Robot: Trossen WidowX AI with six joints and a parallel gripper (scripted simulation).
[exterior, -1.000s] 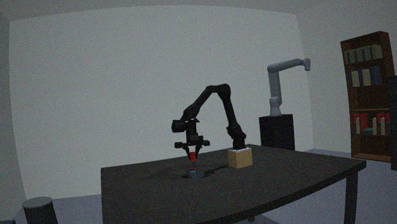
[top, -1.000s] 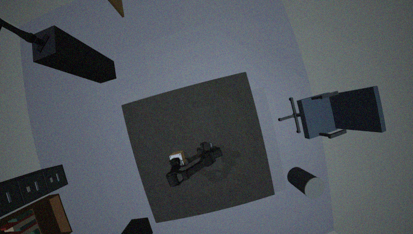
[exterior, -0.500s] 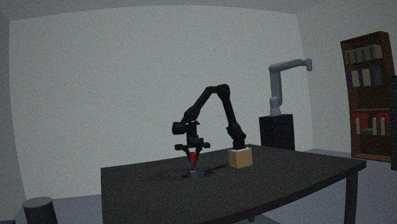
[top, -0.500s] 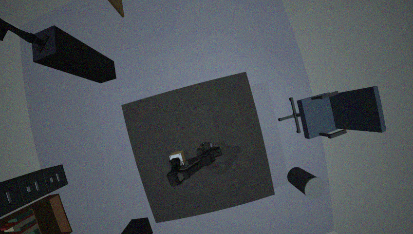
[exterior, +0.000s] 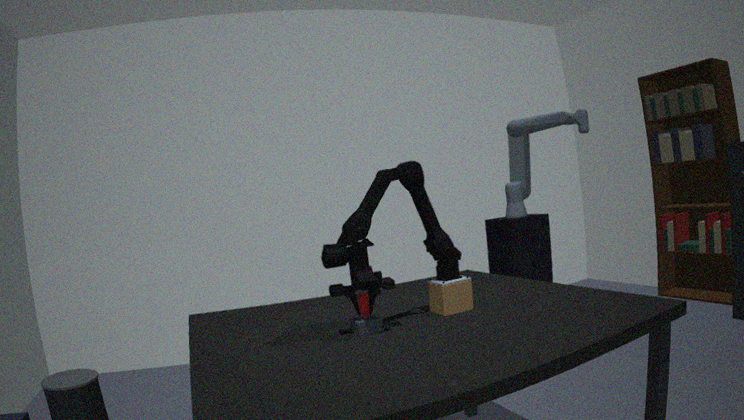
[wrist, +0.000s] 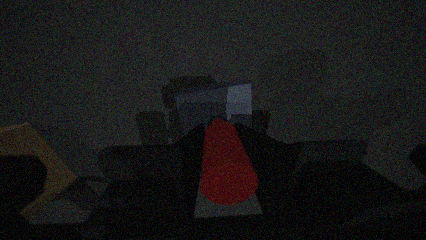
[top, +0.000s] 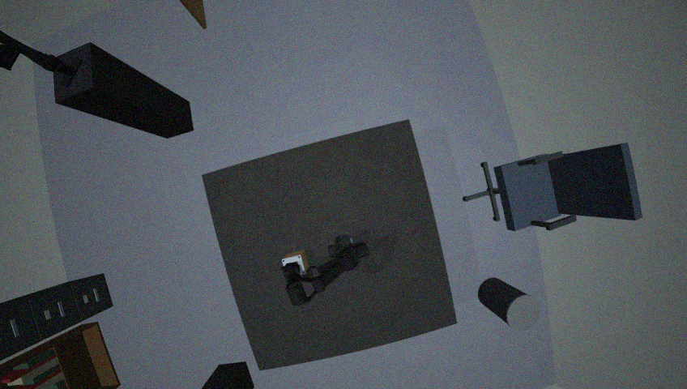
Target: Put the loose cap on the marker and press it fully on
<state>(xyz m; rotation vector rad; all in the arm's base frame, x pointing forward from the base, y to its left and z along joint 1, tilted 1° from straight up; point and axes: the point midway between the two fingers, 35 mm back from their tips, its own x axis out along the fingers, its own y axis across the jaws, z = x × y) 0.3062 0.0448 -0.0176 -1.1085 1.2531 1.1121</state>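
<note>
Right now my gripper tip is 4 cm below the red cap. From my gripper tip the other things lie so: grey holder block (3 cm below).
</note>
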